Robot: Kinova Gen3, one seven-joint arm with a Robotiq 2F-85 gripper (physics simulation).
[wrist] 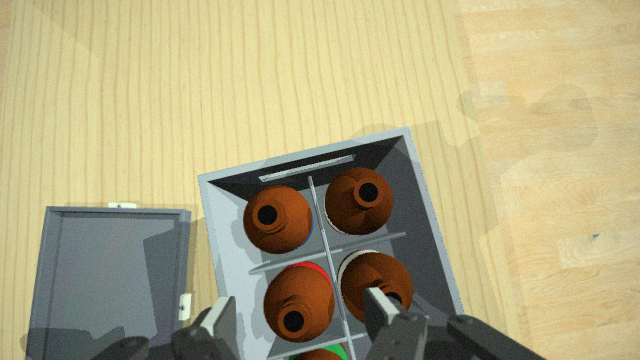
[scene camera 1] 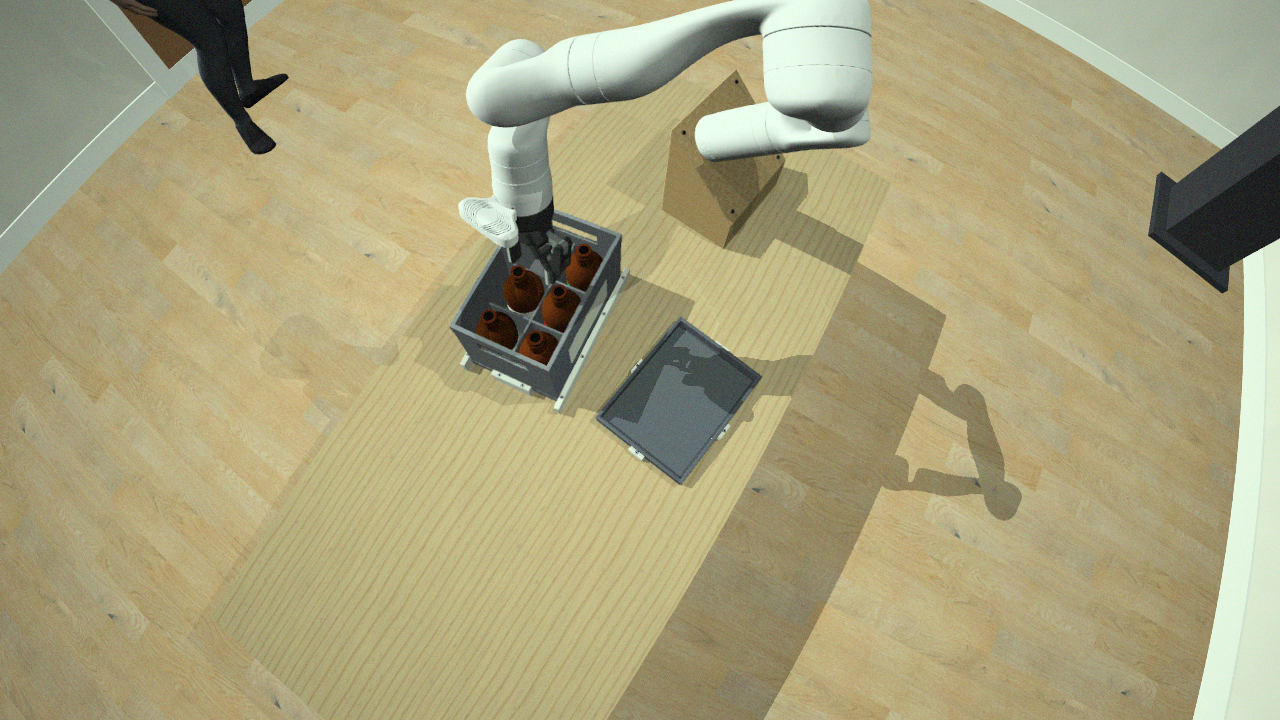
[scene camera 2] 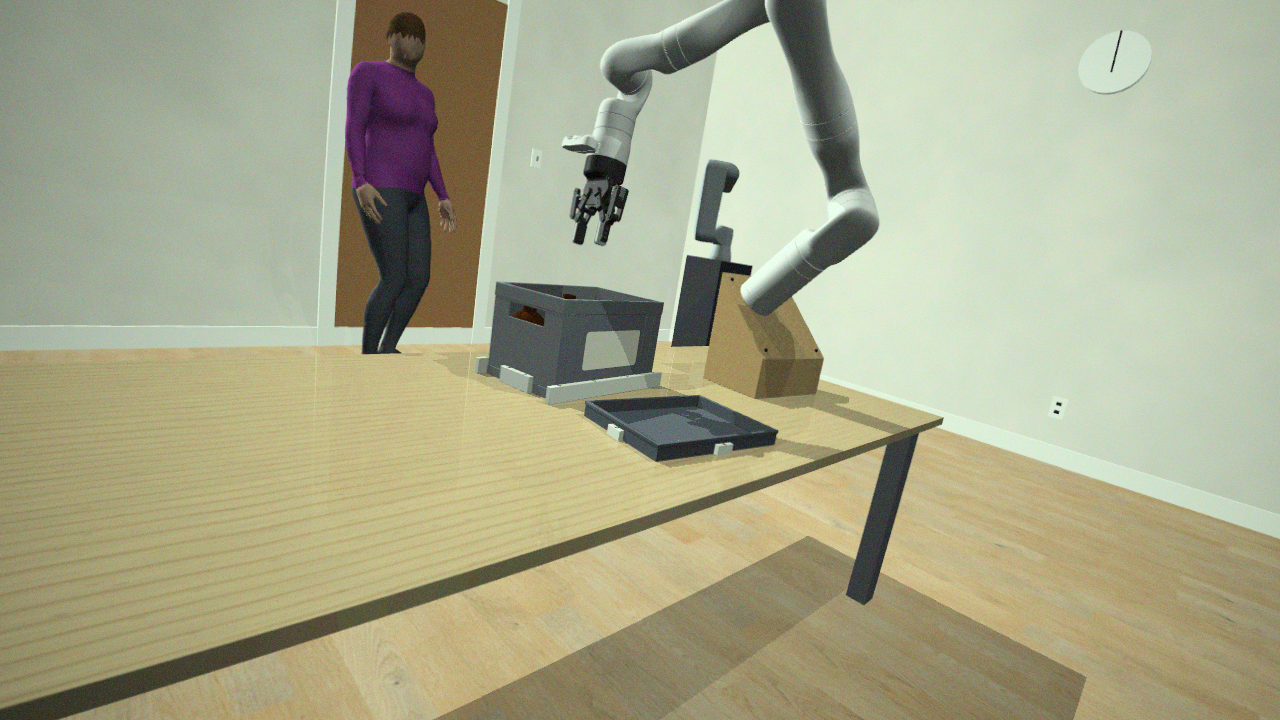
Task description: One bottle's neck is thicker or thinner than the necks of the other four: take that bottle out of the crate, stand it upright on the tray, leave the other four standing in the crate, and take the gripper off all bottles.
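Places are measured from the arm's base along level axes (x ahead, y right, z down), in centimetres.
Where they show: gripper, fingertip midpoint: (wrist: 301, 311) (scene camera 1: 533, 270) (scene camera 2: 588, 244); arm's base, origin of the base link: (scene camera 1: 713, 138) (scene camera 2: 756, 299).
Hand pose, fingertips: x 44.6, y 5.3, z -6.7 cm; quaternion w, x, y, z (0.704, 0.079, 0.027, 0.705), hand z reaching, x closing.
Each offset is from my fingertips to the top centre of the thing. "pt": to the spot under its first point.
Five brown bottles stand upright in the grey crate @(dz +9.2, dx -2.5, dy +2.8 cm) (scene camera 1: 572, 344) (scene camera 2: 528, 349) (wrist: 230, 235): blue-ringed @(dz +10.4, dx +5.7, dy -3.3 cm) (scene camera 1: 537, 347) (wrist: 295, 225), red-ringed @(dz +10.4, dx -3.1, dy -1.3 cm) (scene camera 1: 560, 308) (wrist: 315, 295), green-ringed @(dz +10.4, dx -11.9, dy +0.3 cm) (scene camera 1: 582, 268) (wrist: 320, 355), far white-ringed @(dz +10.4, dx +7.3, dy +5.5 cm) (scene camera 1: 494, 331) (wrist: 345, 215) and middle white-ringed @(dz +10.4, dx -2.0, dy +6.8 cm) (scene camera 1: 522, 291) (wrist: 357, 285). The blue-ringed bottle's neck looks perhaps slightly thicker, but I cannot tell surely; the green-ringed neck is cut off in the wrist view. The grey tray @(pt dz +26.2, dx -1.8, dy -27.3 cm) (scene camera 1: 675, 411) (scene camera 2: 680, 431) (wrist: 100, 265) holds no bottle. My gripper (scene camera 1: 549, 268) (scene camera 2: 590, 240) (wrist: 301, 311) is open and empty, above the crate.
White blocks and strips @(pt dz +23.8, dx -2.6, dy -7.6 cm) (scene camera 1: 590, 344) (scene camera 2: 601, 387) edge the crate's foot; small white clips (scene camera 1: 635, 453) (scene camera 2: 614, 432) (wrist: 185, 306) sit at the tray. The brown robot mount (scene camera 1: 698, 192) (scene camera 2: 787, 378) stands behind them. A person (scene camera 2: 393, 134) stands beyond the table.
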